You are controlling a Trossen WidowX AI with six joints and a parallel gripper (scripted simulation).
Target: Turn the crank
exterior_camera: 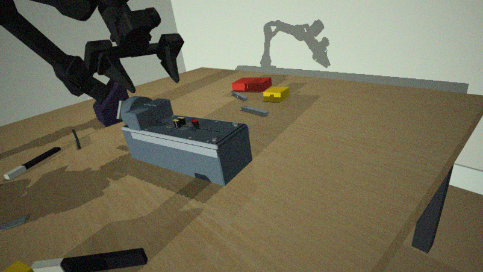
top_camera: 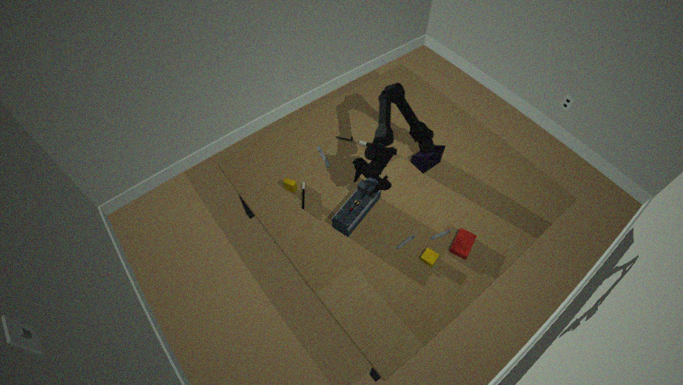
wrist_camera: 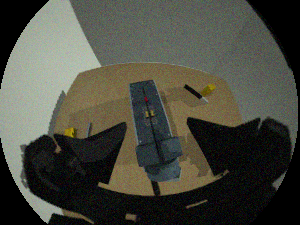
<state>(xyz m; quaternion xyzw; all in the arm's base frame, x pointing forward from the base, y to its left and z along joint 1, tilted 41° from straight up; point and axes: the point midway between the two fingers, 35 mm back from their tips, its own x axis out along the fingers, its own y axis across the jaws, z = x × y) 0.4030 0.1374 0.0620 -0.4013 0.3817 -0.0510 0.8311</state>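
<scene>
Right now the dark crank handle is 150 mm behind my gripper tip, 30 mm to the right of it and 80 mm below it. Also, from my gripper tip: red pointer 70 mm ahead, 30 mm to the left, 70 mm below; red block 290 mm behind, 400 mm to the left, 140 mm below; grey bar 350 mm to the right, 150 mm below.
</scene>
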